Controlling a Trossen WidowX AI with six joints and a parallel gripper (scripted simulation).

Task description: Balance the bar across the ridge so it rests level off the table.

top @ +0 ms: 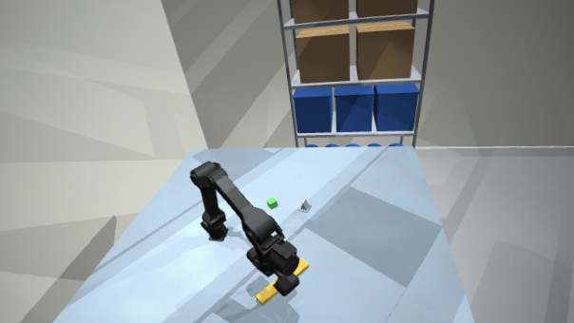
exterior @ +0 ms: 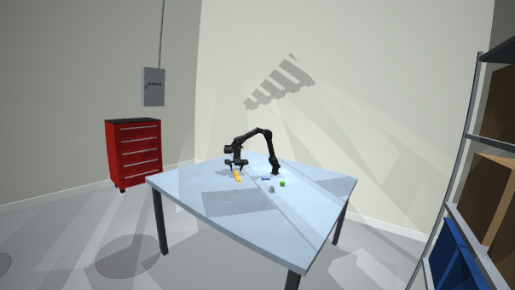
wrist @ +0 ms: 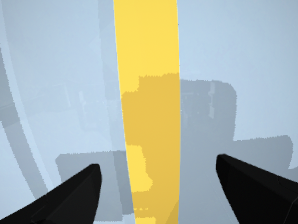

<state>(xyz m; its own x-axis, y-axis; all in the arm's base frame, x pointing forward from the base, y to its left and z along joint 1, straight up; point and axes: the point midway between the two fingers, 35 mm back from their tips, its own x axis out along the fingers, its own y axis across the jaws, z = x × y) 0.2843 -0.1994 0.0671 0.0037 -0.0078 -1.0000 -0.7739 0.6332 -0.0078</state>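
Right now my gripper tip is 2 cm short of the yellow bar, 2 cm to the right of it and 2 cm above it. Also, from my gripper tip: green cube 10 cm behind, 37 cm to the left, 2 cm below; flat blue block 11 cm behind, 22 cm to the left, 2 cm below.
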